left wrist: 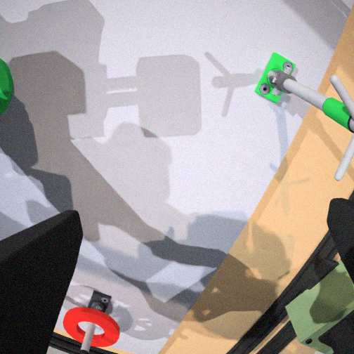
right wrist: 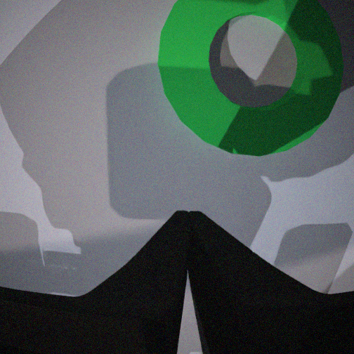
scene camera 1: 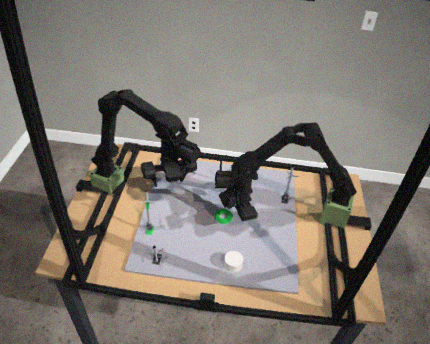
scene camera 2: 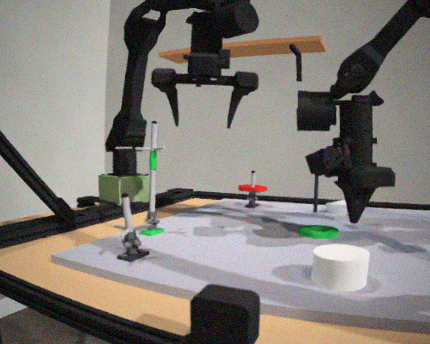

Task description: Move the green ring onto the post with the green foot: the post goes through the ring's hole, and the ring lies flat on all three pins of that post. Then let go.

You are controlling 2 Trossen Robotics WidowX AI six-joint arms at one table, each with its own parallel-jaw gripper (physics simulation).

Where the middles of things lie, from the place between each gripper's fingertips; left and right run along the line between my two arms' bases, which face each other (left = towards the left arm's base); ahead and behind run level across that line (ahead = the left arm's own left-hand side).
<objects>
I see my left gripper 210 mm to the left of the green ring (right wrist: pixel 184 42), 180 mm above it and 50 mm short of it.
My right hand is 6 cm to the right of the green ring and 2 cm above it.
</objects>
